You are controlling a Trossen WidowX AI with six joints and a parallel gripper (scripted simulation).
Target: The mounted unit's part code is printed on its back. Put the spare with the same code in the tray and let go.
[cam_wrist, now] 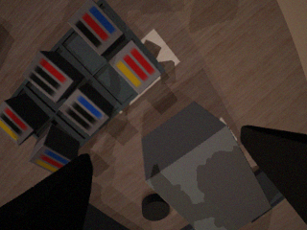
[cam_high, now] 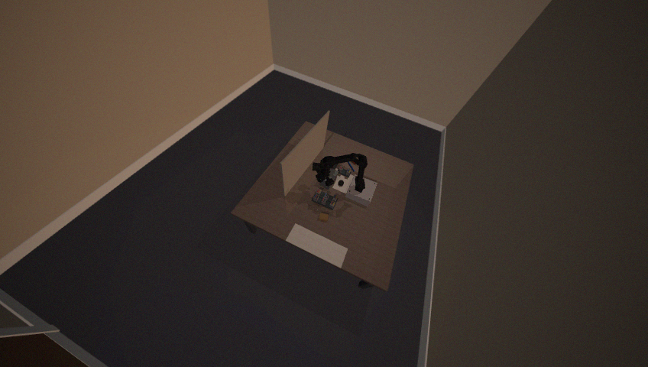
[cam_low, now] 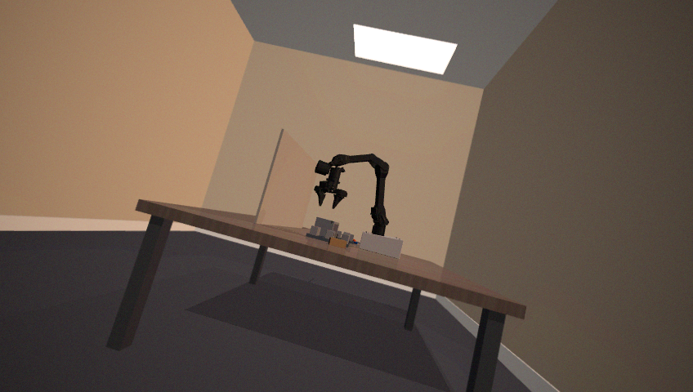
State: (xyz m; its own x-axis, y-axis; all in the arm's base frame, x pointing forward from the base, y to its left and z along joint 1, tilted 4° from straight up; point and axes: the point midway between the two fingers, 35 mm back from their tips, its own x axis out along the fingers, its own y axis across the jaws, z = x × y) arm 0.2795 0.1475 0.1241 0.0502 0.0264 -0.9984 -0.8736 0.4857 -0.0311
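Now: gripper tip 120 mm above the grey spare block, 70 mm past it and 40 mm to the right of it. Also, from my gripper tip: grey rack (150 mm below, 70 mm behind, 60 mm to the left); then grey mounted unit (120 mm to the right, 110 mm below); then tall upright board (240 mm ahead, 130 mm to the right, 70 mm above).
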